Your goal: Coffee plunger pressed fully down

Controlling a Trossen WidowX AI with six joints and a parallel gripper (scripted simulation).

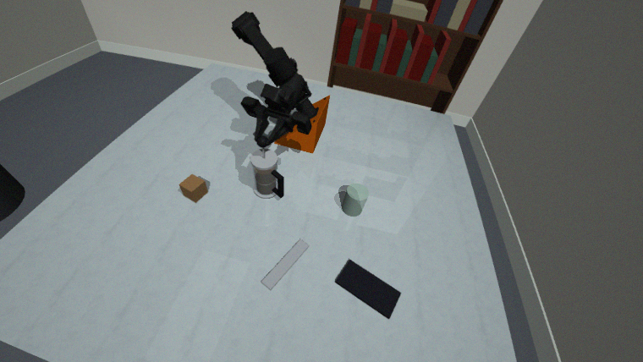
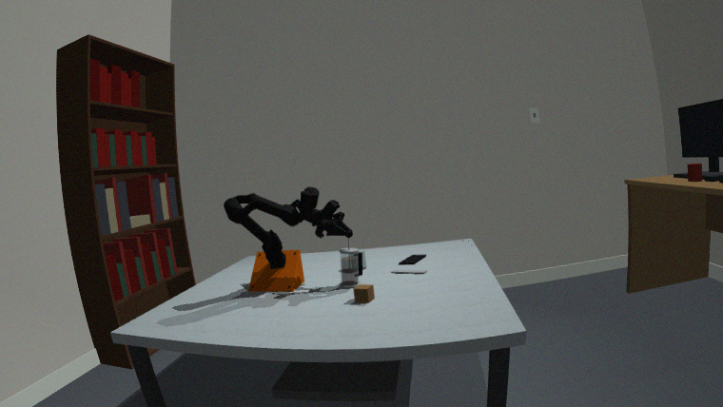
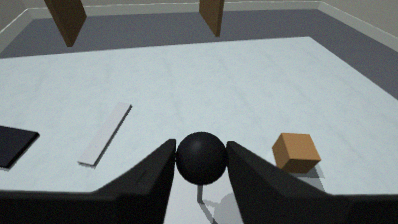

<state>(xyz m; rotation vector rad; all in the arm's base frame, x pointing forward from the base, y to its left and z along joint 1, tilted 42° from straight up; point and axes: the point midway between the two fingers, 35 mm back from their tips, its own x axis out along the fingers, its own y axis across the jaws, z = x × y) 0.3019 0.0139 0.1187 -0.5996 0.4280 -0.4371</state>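
Now: the glass coffee press 100 mm below my gripper tip, 20 mm to the left of it and 10 mm behind it. From my gripper tip the other things lie so: black slab (330 mm to the left, 220 mm ahead, 200 mm below).
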